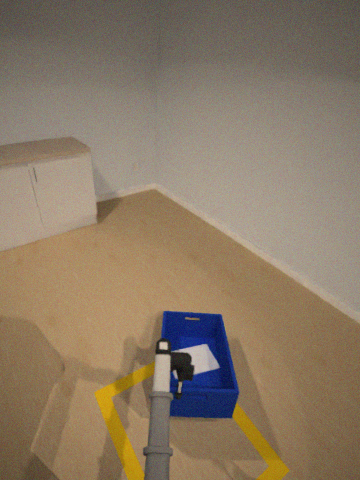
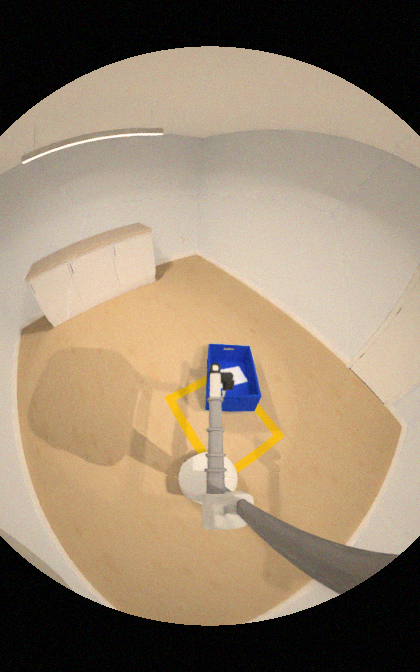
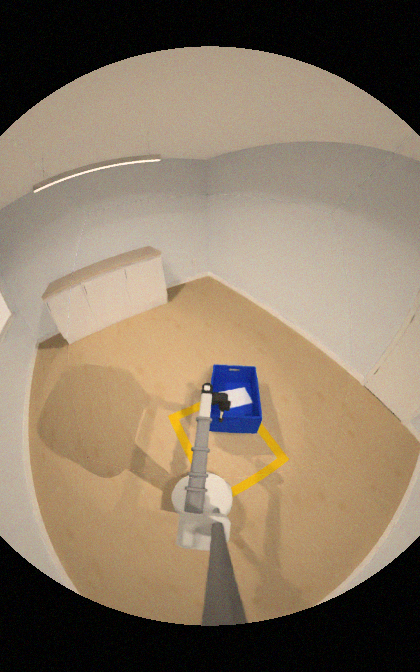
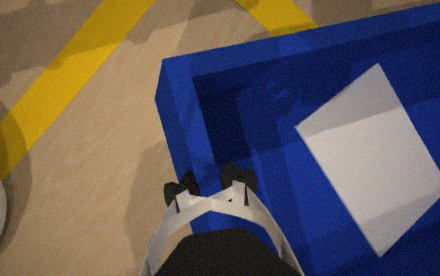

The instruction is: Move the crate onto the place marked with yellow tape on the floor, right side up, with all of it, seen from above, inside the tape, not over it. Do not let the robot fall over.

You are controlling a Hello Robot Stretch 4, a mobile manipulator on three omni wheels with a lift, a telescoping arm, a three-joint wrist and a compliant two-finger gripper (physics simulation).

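Frame: origin at the robot's base, x right, y ahead, z up, level; metres.
Seen in the pictures: gripper, fingertip midpoint: [image 1: 178,391] [image 4: 212,181].
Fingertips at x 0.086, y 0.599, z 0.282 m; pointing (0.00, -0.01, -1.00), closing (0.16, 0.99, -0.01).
A point is followed by its place in that frame.
The blue crate [image 1: 202,404] @(x 0.208, y 0.563, z 0.225 m) [image 2: 235,404] [image 3: 235,425] [image 4: 174,107] @(x 0.011, y 0.588, z 0.312 m) is upright, with a white sheet inside. My gripper [image 1: 178,391] @(x 0.086, y 0.599, z 0.282 m) [image 2: 222,392] [image 3: 221,416] [image 4: 212,181] @(x 0.086, y 0.599, z 0.282 m) is shut on the rim of its near short wall, one finger on each side. The crate's shadow spreads below and to the right of it, so it seems raised off the floor. The yellow tape [image 1: 116,435] @(x -0.225, y 0.476, z -0.027 m) [image 2: 184,421] [image 3: 181,435] [image 4: 70,75] @(x -0.140, y 0.373, z -0.027 m) forms a square outline. Seen from the head, the crate overlaps the far part of the outline and sticks out beyond it. My arm and base hide parts of the tape.
A low white cabinet [image 1: 65,192] @(x -1.092, y 2.353, z 0.466 m) [image 2: 112,270] [image 3: 125,295] stands at the back left against the wall. A long wall runs along the right, past the crate, from the room's back corner. My round white base [image 2: 192,477] [image 3: 180,495] stands at the tape's near side.
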